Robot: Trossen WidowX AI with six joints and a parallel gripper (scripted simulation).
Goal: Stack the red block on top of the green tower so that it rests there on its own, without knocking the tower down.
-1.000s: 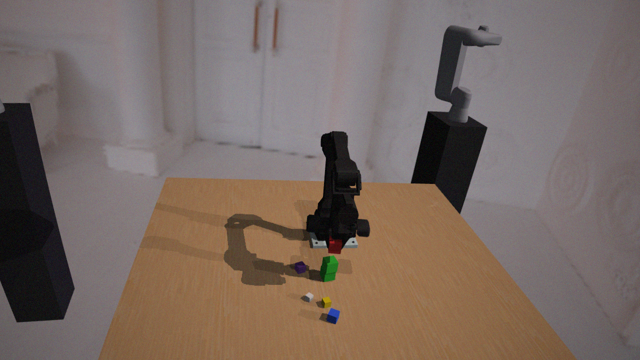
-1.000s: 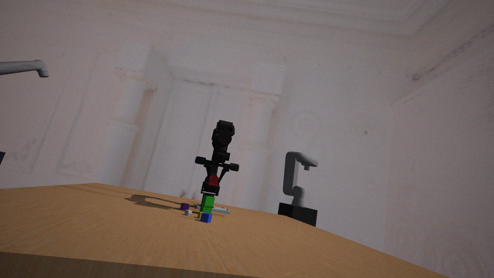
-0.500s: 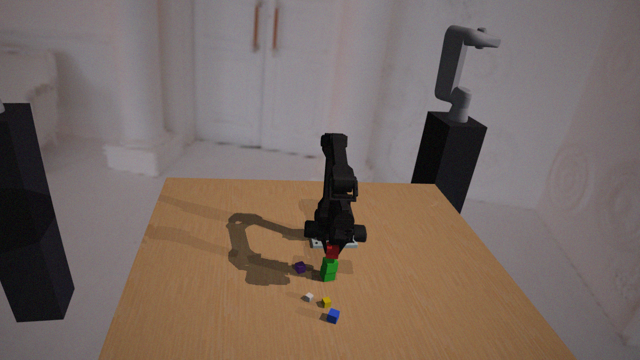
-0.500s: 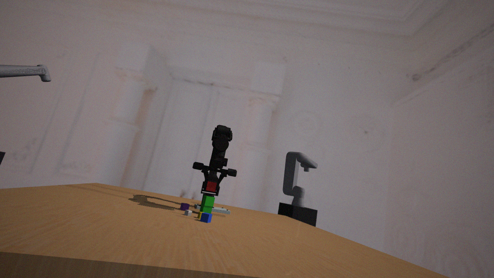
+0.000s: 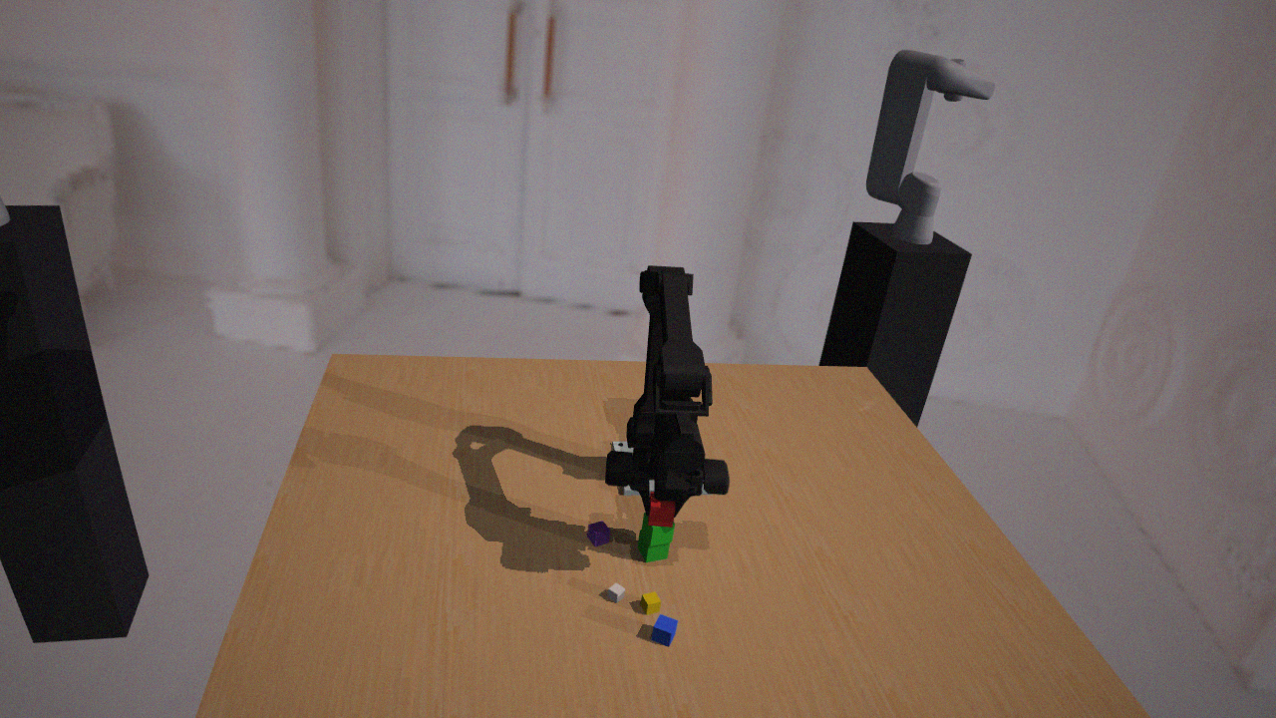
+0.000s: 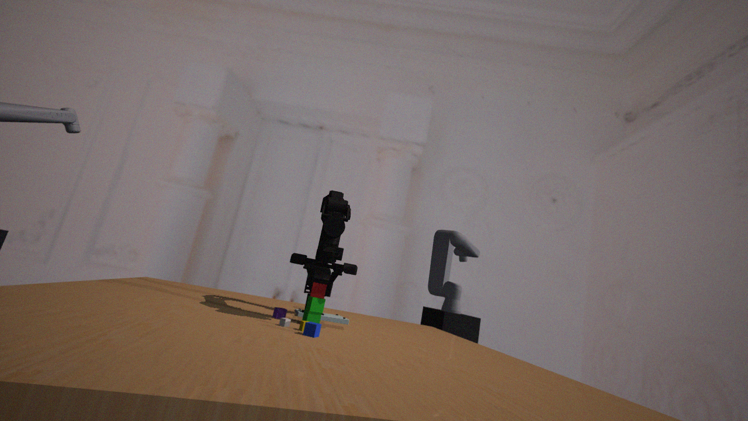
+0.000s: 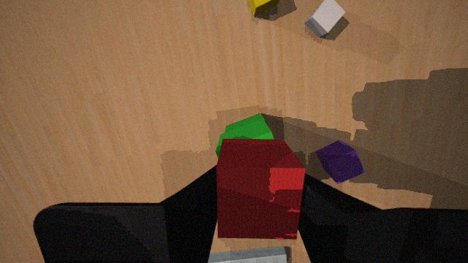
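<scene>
Now: the red block 1 cm above my gripper tip. From my gripper tip the other things lie so: green block 3 cm below; purple block 8 cm to the right, 7 cm below, 5 cm behind; white block 9 cm to the right, 9 cm ahead, 7 cm below.
</scene>
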